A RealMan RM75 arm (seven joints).
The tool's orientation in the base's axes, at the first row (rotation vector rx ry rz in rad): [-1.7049 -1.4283 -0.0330]
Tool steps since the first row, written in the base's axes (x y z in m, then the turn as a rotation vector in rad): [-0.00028 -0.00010 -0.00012 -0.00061 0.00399 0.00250]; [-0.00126 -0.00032 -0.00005 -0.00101 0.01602 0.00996]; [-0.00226 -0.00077 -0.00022 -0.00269 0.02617 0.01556]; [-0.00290 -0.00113 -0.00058 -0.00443 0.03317 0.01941]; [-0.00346 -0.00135 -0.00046 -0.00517 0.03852 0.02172]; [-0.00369 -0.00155 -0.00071 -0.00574 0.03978 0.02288]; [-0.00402 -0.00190 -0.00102 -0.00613 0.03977 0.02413]
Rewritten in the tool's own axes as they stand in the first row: [-0.00024 -0.00016 0.00015 0.00423 -0.00175 0.00127]; [-0.00070 -0.00100 0.00045 0.01741 -0.00584 0.00444]; [-0.00148 -0.00173 0.00076 0.02771 -0.00995 0.00819]; [-0.00216 -0.00205 0.00107 0.03462 -0.01325 0.01107]; [-0.00246 -0.00258 0.00114 0.03976 -0.01492 0.01337]; [-0.00283 -0.00263 0.00128 0.04116 -0.01600 0.01373]; [-0.00337 -0.00273 0.00141 0.04168 -0.01705 0.01316]
